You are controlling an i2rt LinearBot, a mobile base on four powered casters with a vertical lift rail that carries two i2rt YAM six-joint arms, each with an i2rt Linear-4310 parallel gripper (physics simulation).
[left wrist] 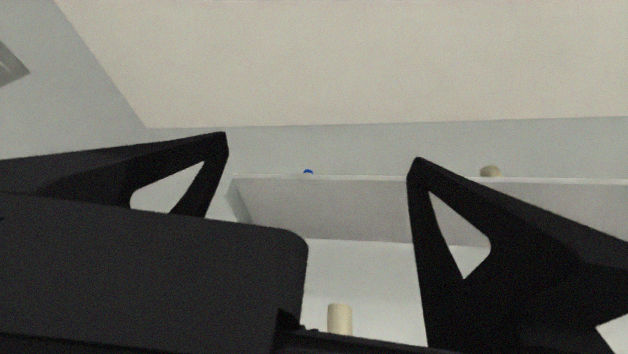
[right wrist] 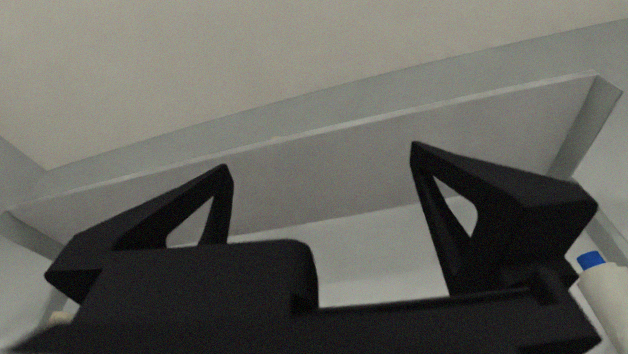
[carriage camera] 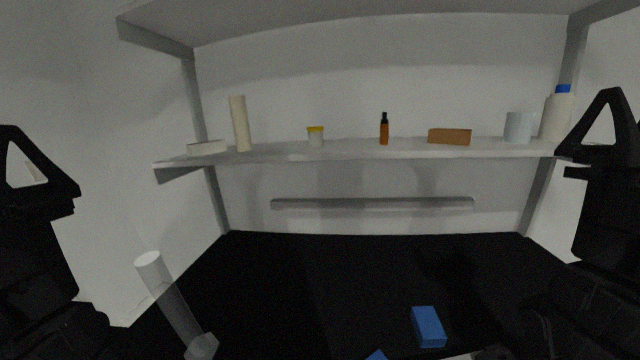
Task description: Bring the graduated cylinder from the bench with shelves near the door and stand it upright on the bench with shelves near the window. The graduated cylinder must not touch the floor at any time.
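Places are measured from the left arm's base along level axes (x ahead, y left, z up), in millimetres.
Pixels of known places: left gripper, fingertip midpoint: (left wrist: 318,155); right gripper, fingertip midpoint: (right wrist: 318,162).
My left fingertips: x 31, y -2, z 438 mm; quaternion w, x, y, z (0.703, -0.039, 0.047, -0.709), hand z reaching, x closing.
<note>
Behind a point stands the place of what it marks.
The clear graduated cylinder (carriage camera: 172,306) {x 128, y -14, z 72 mm} stands upright at the left of the black bench top (carriage camera: 350,280) {x 360, y -426, z -132 mm} in the carriage view, with its foot near the bottom edge. My left gripper (left wrist: 318,155) {x 31, y -2, z 438 mm} is open and empty; in the carriage view part of it shows at the left edge, above and to the left of the cylinder and apart from it. My right gripper (right wrist: 318,162) {x 42, y -699, z 435 mm} is open and empty; it shows at the right edge of the carriage view, far from the cylinder. The cylinder does not show in either wrist view.
Two blue blocks (carriage camera: 428,327) {x 146, y -590, z -92 mm} (carriage camera: 376,355) {x 102, y -442, z -92 mm} lie on the bench. The lower shelf (carriage camera: 350,151) {x 340, y -423, z 325 mm} holds a tall beige cylinder (carriage camera: 240,124) {x 489, y -103, z 412 mm}, a yellow-lidded jar (carriage camera: 315,137) {x 442, y -339, z 355 mm}, an amber bottle (carriage camera: 384,132) {x 412, y -536, z 361 mm}, a brown box (carriage camera: 449,136) {x 371, y -715, z 348 mm}, a beaker (carriage camera: 518,127) {x 344, y -927, z 372 mm} and a blue-capped bottle (carriage camera: 556,117) {x 364, y -1108, z 402 mm}. An upper shelf (left wrist: 325,207) {x 515, y -48, z 763 mm} (right wrist: 325,175) {x 407, y -705, z 763 mm} hangs above.
</note>
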